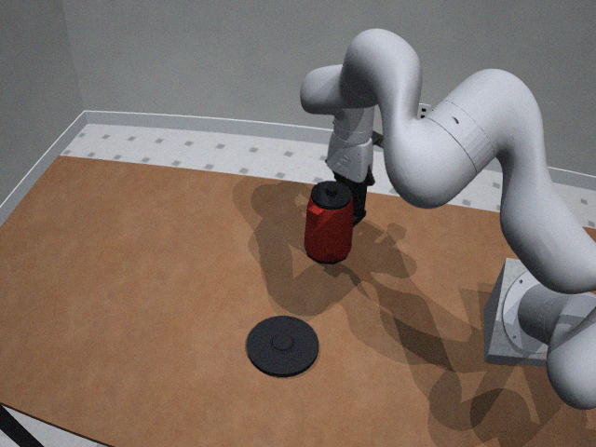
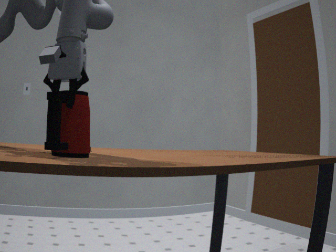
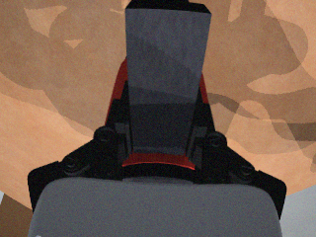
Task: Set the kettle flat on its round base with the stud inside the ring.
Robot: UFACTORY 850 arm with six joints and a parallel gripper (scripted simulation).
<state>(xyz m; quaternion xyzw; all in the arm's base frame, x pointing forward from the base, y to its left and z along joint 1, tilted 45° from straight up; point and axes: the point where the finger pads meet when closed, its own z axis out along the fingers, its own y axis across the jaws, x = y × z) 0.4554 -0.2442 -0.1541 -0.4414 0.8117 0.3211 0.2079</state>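
Now: the red kettle 2 cm ahead of my hand, 3 cm to the left of it and 5 cm below it. From my hand the other things lie so: black round base 9 cm ahead, 36 cm to the left, 13 cm below.
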